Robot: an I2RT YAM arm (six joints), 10 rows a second.
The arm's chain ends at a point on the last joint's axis. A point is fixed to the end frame.
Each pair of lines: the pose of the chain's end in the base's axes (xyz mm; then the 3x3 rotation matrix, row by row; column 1 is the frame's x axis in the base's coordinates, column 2 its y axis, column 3 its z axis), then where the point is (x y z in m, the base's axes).
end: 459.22, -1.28, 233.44; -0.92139, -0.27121, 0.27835; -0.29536, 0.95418, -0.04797; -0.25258, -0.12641, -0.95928
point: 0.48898 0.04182 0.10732
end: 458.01, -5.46, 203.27; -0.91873, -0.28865, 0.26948; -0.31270, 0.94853, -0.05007; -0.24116, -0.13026, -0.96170
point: 0.48577 0.03724 0.07656
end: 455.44, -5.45, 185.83; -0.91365, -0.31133, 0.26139; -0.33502, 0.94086, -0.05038; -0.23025, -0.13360, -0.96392
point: 0.48102 0.03702 0.05858
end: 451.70, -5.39, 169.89; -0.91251, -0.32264, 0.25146; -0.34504, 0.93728, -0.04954; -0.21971, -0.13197, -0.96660
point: 0.47545 0.03710 0.04230
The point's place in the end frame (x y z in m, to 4 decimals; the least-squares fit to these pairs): -0.0083 0.0490 0.1272
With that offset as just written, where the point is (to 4 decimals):
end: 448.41, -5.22, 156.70; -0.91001, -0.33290, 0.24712; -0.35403, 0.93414, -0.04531; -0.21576, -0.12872, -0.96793
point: 0.4711 0.0377 0.0291
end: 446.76, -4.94, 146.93; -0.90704, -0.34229, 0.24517; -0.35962, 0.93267, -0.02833; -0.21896, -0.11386, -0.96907
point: 0.4687 0.0401 0.0199
